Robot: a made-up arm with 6 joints. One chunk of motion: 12 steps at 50 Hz.
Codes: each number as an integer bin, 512 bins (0 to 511) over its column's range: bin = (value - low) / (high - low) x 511, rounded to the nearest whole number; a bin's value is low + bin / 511 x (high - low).
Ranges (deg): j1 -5..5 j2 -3..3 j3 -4..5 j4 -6..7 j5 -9..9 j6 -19..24
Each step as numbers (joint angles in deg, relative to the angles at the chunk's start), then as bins.
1 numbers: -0.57 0.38 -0.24 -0.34 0.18 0.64
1 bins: 226 288 213 222 261 233
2 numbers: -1.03 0.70 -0.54 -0.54 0.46 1.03
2 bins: 203 315 196 215 269 238
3 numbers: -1.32 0.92 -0.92 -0.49 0.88 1.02
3 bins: 188 334 175 217 280 238
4 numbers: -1.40 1.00 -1.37 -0.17 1.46 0.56
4 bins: 184 341 149 229 297 232
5 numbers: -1.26 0.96 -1.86 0.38 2.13 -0.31
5 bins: 191 337 122 251 316 222
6 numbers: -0.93 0.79 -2.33 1.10 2.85 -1.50
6 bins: 208 323 95 279 336 208
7 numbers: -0.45 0.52 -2.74 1.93 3.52 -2.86
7 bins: 233 300 72 312 355 192
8 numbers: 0.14 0.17 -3.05 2.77 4.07 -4.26
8 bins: 263 270 54 345 371 175
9 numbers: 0.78 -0.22 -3.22 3.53 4.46 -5.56
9 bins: 295 237 44 375 382 160
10 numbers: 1.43 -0.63 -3.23 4.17 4.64 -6.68
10 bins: 329 202 44 400 387 146
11 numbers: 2.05 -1.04 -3.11 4.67 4.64 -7.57
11 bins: 360 167 51 419 387 136
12 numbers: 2.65 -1.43 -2.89 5.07 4.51 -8.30
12 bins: 391 134 63 435 384 127
